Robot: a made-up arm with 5 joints.
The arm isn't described. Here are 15 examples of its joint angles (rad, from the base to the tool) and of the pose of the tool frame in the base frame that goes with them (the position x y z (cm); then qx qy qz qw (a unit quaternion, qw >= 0)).
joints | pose
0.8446 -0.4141 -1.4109 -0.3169 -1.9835 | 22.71 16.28 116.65 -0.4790 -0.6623 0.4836 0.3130
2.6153 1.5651 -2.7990 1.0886 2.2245 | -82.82 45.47 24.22 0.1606 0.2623 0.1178 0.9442
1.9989 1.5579 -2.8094 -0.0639 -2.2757 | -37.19 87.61 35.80 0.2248 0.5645 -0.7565 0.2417
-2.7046 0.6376 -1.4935 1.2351 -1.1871 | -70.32 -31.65 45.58 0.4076 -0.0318 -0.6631 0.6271
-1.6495 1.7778 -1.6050 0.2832 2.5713 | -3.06 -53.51 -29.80 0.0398 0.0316 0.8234 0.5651
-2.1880 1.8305 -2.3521 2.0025 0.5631 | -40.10 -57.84 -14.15 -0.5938 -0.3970 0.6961 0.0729
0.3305 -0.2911 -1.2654 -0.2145 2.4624 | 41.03 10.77 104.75 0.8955 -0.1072 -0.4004 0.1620
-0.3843 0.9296 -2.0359 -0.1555 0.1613 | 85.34 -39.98 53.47 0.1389 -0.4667 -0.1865 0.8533
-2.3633 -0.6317 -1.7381 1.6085 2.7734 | -6.03 -9.44 121.18 -0.0679 0.5658 0.3616 0.7379
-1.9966 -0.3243 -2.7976 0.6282 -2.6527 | 7.54 16.40 138.53 -0.6871 0.6493 -0.1478 0.2905
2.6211 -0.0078 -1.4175 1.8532 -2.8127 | -46.74 26.32 83.25 0.2069 -0.1090 -0.4242 0.8749
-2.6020 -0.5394 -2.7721 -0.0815 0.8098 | 34.82 18.70 129.02 -0.7259 -0.6331 0.0767 0.2576
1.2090 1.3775 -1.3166 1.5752 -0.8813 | 22.52 42.06 -6.76 -0.2194 0.8430 0.4144 0.2637
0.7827 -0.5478 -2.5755 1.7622 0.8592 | -13.70 -19.22 128.27 0.6033 -0.2475 0.0655 0.7553
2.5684 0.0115 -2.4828 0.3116 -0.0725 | -21.76 15.43 132.95 0.7662 -0.1190 0.6281 0.0654
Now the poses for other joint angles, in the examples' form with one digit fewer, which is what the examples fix.
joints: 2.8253 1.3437 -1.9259 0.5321 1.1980
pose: -78.6 23.6 7.4 -0.002 0.249 0.657 0.711
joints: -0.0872 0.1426 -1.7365 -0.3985 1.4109
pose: 61.9 -8.5 103.2 0.676 -0.591 -0.191 0.398
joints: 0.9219 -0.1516 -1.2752 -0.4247 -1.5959
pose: 34.0 33.9 99.9 -0.276 -0.627 0.611 0.396
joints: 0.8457 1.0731 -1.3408 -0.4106 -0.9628
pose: 53.6 50.0 14.9 -0.037 -0.103 0.725 0.680
